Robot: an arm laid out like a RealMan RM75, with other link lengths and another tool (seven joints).
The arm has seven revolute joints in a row. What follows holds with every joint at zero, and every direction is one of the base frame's.
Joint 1 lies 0.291 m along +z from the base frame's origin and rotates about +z.
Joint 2 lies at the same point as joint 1 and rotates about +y.
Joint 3 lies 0.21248 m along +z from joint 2 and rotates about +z.
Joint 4 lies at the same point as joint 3 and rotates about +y.
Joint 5 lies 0.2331 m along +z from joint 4 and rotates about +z.
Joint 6 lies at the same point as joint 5 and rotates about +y.
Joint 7 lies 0.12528 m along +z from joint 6 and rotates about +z.
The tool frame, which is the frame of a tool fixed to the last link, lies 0.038 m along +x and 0.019 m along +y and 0.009 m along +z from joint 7; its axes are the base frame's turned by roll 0.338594, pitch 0 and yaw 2.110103 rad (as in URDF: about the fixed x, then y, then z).
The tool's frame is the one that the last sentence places.
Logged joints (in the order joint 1, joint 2, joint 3, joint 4, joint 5, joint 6, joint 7), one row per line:
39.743 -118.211 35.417 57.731 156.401 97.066 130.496
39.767 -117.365 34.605 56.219 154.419 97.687 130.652
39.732 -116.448 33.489 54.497 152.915 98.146 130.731
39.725 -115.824 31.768 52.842 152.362 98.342 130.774
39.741 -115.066 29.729 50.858 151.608 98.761 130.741
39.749 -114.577 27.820 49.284 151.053 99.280 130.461
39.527 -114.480 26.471 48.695 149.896 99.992 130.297
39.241 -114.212 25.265 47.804 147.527 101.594 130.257
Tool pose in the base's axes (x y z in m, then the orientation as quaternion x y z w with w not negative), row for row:
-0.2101 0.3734 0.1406 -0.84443 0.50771 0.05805 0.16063
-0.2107 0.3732 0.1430 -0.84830 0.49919 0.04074 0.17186
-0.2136 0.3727 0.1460 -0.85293 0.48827 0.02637 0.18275
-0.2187 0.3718 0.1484 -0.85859 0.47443 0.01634 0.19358
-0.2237 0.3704 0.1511 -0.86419 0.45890 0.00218 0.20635
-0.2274 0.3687 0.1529 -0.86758 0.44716 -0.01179 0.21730
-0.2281 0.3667 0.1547 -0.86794 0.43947 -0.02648 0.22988
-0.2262 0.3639 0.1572 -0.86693 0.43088 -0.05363 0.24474
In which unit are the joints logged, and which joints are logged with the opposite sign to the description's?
The joints are logged in degrees. Opposite sign: joint 1, joint 7.
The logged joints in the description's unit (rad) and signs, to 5 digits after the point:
-0.69365 -2.06317 0.61814 1.00760 2.72971 1.69412 -2.27758
-0.69407 -2.04841 0.60397 0.98121 2.69512 1.70496 -2.28031
-0.69345 -2.03240 0.58449 0.95115 2.66887 1.71297 -2.28169
-0.69333 -2.02151 0.55446 0.92227 2.65922 1.71639 -2.28244
-0.69361 -2.00828 0.51887 0.88764 2.64606 1.72370 -2.28186
-0.69375 -1.99975 0.48555 0.86017 2.63637 1.73276 -2.27697
-0.68988 -1.99805 0.46201 0.84989 2.61618 1.74519 -2.27411
-0.68488 -1.99338 0.44096 0.83434 2.57483 1.77315 -2.27341

